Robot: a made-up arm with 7 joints. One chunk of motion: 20 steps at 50 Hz.
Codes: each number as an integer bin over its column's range. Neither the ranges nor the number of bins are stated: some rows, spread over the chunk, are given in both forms.
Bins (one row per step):
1: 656 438 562 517 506 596 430
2: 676 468 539 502 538 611 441
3: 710 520 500 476 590 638 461
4: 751 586 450 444 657 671 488
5: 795 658 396 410 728 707 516
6: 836 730 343 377 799 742 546
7: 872 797 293 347 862 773 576
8: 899 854 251 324 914 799 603
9: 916 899 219 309 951 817 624
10: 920 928 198 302 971 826 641
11: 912 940 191 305 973 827 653
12: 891 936 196 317 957 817 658
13: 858 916 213 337 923 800 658
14: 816 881 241 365 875 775 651
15: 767 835 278 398 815 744 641
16: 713 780 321 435 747 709 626
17: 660 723 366 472 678 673 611
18: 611 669 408 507 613 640 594
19: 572 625 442 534 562 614 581
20: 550 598 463 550 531 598 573
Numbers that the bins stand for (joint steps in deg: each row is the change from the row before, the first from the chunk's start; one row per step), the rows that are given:
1: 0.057 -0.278 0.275 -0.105 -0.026 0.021 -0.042
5: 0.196 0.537 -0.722 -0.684 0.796 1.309 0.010
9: 0.317 1.430 -1.785 -1.230 1.622 2.587 0.075
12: 0.292 1.567 -1.923 -1.186 1.644 2.587 0.095
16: 0.114 0.989 -1.172 -0.549 0.867 1.333 0.076
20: -0.049 0.315 -0.319 0.073 0.067 0.044 0.044
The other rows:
2: 0.077 -0.167 0.137 -0.186 0.093 0.195 -0.035
3: 0.111 0.026 -0.097 -0.327 0.285 0.508 -0.023
4: 0.152 0.270 -0.397 -0.500 0.533 0.891 -0.007
6: 0.237 0.804 -1.040 -0.862 1.059 1.716 0.028
7: 0.273 1.052 -1.340 -1.024 1.293 2.076 0.046
8: 0.300 1.263 -1.592 -1.149 1.485 2.378 0.062
10: 0.321 1.537 -1.911 -1.268 1.696 2.691 0.085
11: 0.313 1.581 -1.953 -1.251 1.704 2.703 0.092
13: 0.259 1.493 -1.821 -1.078 1.519 2.389 0.095
14: 0.217 1.363 -1.653 -0.927 1.341 2.099 0.091
15: 0.168 1.193 -1.430 -0.749 1.119 1.739 0.085
17: 0.061 0.778 -0.902 -0.349 0.611 0.915 0.067
18: 0.012 0.578 -0.650 -0.159 0.370 0.531 0.057
19: -0.027 0.415 -0.445 -0.014 0.181 0.230 0.049

